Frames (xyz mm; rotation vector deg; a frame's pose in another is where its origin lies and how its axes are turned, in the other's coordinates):
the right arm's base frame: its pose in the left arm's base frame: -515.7 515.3 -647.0 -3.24 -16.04 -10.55
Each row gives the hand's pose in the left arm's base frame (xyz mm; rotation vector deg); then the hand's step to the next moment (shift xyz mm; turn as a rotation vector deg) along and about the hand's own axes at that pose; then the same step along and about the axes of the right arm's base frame.
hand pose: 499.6 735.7 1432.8 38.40 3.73 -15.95
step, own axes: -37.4 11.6 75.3 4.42 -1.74 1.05
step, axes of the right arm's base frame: -8.0 -37.6 75.7 3.80 -2.20 -2.10
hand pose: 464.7 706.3 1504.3 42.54 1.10 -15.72
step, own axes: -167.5 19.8 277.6 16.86 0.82 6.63
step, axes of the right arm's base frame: -79.5 -170.2 265.0 17.40 -4.86 -1.56
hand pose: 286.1 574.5 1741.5 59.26 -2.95 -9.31
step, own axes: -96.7 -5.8 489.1 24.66 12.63 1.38
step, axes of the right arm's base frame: -6.5 -433.0 247.2 26.92 5.71 3.49
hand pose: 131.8 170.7 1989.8 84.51 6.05 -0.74
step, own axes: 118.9 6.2 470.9 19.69 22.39 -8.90
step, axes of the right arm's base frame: 231.1 -425.4 -38.9 22.99 15.19 14.46
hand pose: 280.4 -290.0 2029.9 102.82 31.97 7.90
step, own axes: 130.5 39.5 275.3 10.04 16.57 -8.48
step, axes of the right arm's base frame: 229.7 -143.2 -145.4 13.05 9.99 13.31
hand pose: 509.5 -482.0 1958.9 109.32 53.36 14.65
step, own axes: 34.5 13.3 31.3 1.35 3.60 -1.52
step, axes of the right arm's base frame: 41.0 9.0 -24.3 2.60 1.31 2.94
